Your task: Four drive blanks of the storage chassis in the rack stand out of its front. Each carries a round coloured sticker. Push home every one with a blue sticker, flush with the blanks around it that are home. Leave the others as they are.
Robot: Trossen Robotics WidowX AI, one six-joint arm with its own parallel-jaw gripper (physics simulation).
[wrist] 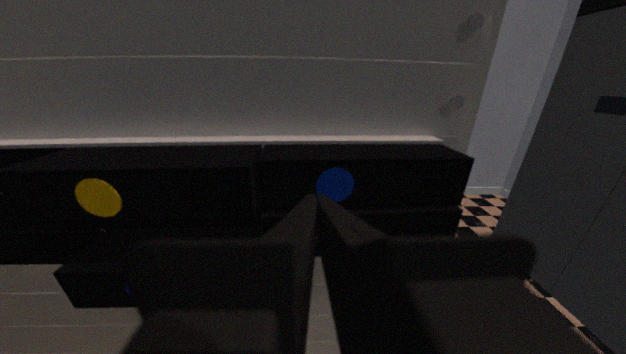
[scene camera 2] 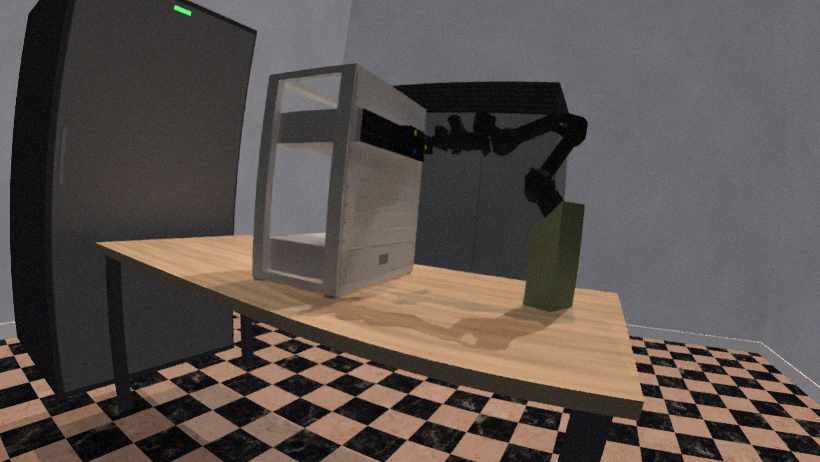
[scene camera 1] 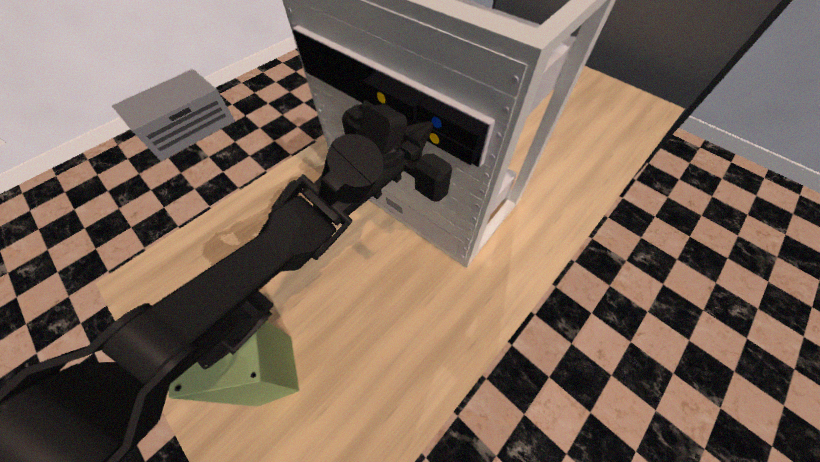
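The black storage chassis (scene camera 1: 332, 66) (scene camera 2: 381, 129) spans the rack's upper part. The upper right blank (wrist: 400, 182) stands out and carries a blue sticker (scene camera 1: 436, 122) (wrist: 335, 184). A yellow sticker (scene camera 1: 434, 138) (scene camera 2: 425, 147) is below it, hidden in the wrist view. Another yellow sticker (scene camera 1: 381, 97) (scene camera 2: 415, 132) (wrist: 98, 197) is at upper left. A second blue sticker (scene camera 2: 414, 151) (wrist: 128, 289) is below that, on a protruding blank (wrist: 95, 286), mostly hidden behind a finger in the wrist view. My gripper (scene camera 1: 428, 126) (wrist: 315, 202) is shut and empty, its tips at the upper blue sticker's lower-left edge; contact cannot be told.
The grey rack (scene camera 1: 530, 114) (scene camera 2: 338, 200) stands on the wooden table (scene camera 1: 401, 355) (scene camera 2: 459, 321). The arm's green pedestal (scene camera 1: 269, 367) (scene camera 2: 550, 258) is in front of it. A dark cabinet (scene camera 1: 659, 45) (scene camera 2: 149, 143) stands behind the rack. A grey box (scene camera 1: 172, 109) is on the floor to the left.
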